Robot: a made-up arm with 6 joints.
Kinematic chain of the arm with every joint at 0, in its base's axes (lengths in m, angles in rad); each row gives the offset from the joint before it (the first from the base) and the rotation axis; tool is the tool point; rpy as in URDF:
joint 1: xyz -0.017 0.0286 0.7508 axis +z
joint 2: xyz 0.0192 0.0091 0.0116 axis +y
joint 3: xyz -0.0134 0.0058 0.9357 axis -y
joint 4: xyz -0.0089 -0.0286 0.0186 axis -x
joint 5: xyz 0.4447 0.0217 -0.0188 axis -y
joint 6: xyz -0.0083 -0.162 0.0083 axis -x
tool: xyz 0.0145 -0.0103 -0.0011 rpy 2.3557 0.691 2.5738
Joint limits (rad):
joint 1: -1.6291..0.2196
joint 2: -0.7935..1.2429
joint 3: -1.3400..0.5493
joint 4: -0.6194..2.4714
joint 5: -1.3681..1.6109
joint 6: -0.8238..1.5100
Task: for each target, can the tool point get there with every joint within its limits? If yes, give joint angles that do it. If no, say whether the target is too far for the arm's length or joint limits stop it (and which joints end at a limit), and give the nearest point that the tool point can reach.
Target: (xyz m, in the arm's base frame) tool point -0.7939 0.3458 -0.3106
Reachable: no: joint limits stop it (at a limit: joint 2, joint 3, joint 4, joint 5) | nearest point -0.3355 0.1586 1.1024 | short by 1.497 m
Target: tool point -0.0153 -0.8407 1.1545
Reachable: yes | joints -1.3855 0.6564 -0.3515 0.2081 -0.4875 1.0368
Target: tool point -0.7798 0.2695 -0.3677
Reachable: no: joint limits stop it (at a limit: joint 1, joint 2) | nearest point -0.2080 -0.5851 0.7117 | short by 1.491 m
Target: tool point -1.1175 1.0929 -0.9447
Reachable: no: too far | nearest point -0.2658 0.2692 1.1033 | short by 2.366 m
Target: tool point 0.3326 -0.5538 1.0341
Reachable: yes | joints -1.0963 0.6972 -1.0694 1.9984 0.6219 0.7604
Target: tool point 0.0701 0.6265 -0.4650
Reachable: no: joint limits stop it (at a limit: joint 1, joint 2, joint 4) | nearest point 0.6561 0.2698 0.6464 | short by 1.306 m
